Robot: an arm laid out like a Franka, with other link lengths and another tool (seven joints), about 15 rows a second.
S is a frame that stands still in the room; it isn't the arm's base.
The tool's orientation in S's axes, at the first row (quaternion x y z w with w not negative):
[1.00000 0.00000 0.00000 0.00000]
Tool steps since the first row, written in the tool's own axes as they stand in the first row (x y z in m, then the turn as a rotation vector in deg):
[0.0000 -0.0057 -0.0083 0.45 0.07 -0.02]
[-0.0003 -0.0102 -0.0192 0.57 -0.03 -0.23]
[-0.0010 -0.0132 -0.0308 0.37 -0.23 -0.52]
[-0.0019 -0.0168 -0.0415 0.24 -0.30 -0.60]
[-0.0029 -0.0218 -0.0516 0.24 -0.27 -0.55]
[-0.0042 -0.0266 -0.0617 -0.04 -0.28 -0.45]
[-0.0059 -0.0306 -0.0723 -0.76 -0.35 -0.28]
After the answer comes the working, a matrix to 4 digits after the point.
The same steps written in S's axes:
[0.0000 0.0057 0.0083 0.45 -0.07 0.02]
[-0.0003 0.0102 0.0192 0.57 0.03 0.23]
[-0.0010 0.0132 0.0308 0.37 0.23 0.52]
[-0.0019 0.0168 0.0415 0.24 0.30 0.60]
[-0.0029 0.0218 0.0516 0.24 0.27 0.55]
[-0.0042 0.0266 0.0617 -0.04 0.28 0.45]
[-0.0059 0.0306 0.0723 -0.76 0.35 0.28]

The tool's axes in the first row as the columns of a matrix, in S's axes (rounded; the answer above uses it unrounded):
[1.0000 0.0000 0.0000]
[0.0000 -1.0000 0.0000]
[0.0000 0.0000 -1.0000]

